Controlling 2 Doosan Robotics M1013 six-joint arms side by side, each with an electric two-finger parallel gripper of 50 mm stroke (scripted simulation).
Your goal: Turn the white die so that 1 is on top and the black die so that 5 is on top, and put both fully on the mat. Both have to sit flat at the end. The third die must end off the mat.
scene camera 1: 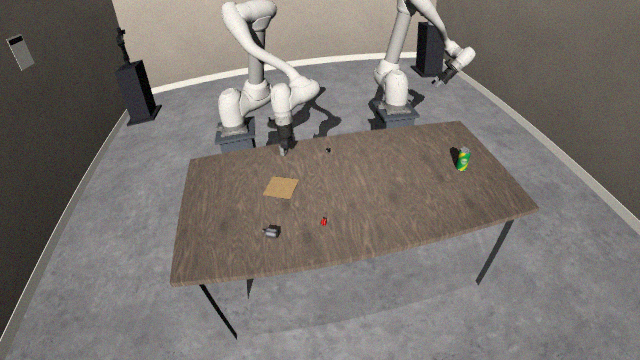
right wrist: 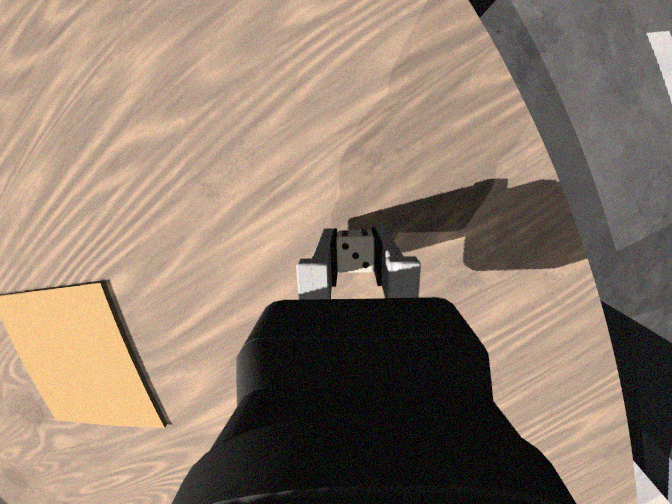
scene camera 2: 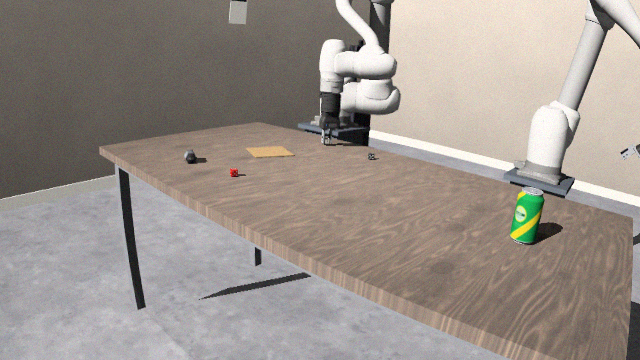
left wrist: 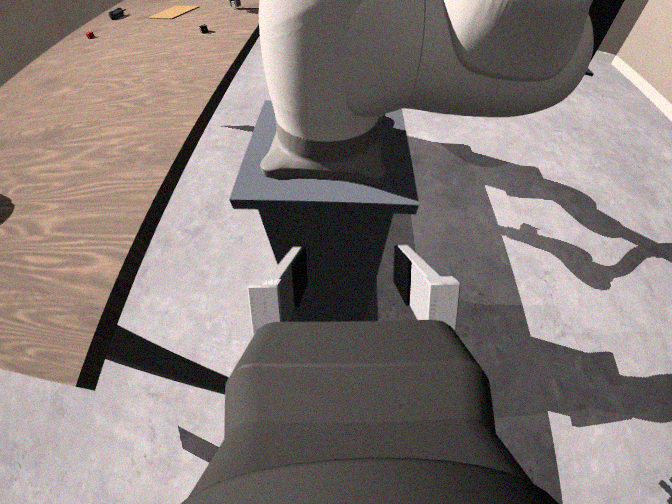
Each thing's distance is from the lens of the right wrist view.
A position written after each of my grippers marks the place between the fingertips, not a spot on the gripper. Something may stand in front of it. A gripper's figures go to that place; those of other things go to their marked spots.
my right gripper [right wrist: 354, 246]: 17 cm
tan mat [right wrist: 70, 340]: 31 cm
white die [right wrist: 355, 248]: 15 cm
The marked spots on the white die and the tan mat are 25 cm apart.
